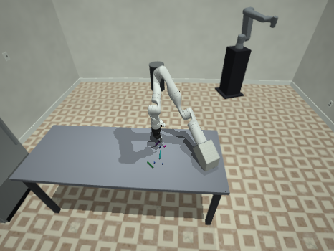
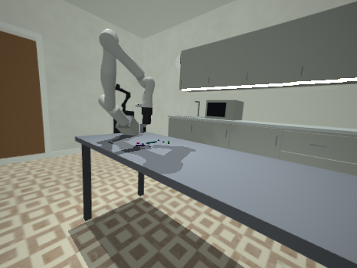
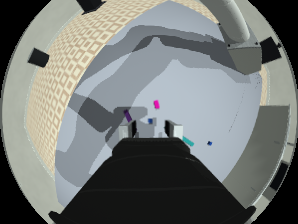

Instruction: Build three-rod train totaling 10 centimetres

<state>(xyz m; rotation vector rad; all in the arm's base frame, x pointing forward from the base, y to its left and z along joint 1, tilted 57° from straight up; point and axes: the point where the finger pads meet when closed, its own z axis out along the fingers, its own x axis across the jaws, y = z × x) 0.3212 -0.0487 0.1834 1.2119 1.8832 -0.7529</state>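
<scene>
My hand is 180 mm to the right of the green rod, 130 mm short of it and 100 mm above it. From my hand the other things lie so: magenta rod 100 mm below, 40 mm behind; turquoise rod 100 mm below, 90 mm to the left, 20 mm ahead; purple rod 100 mm below, 50 mm to the right, 10 mm ahead.
</scene>
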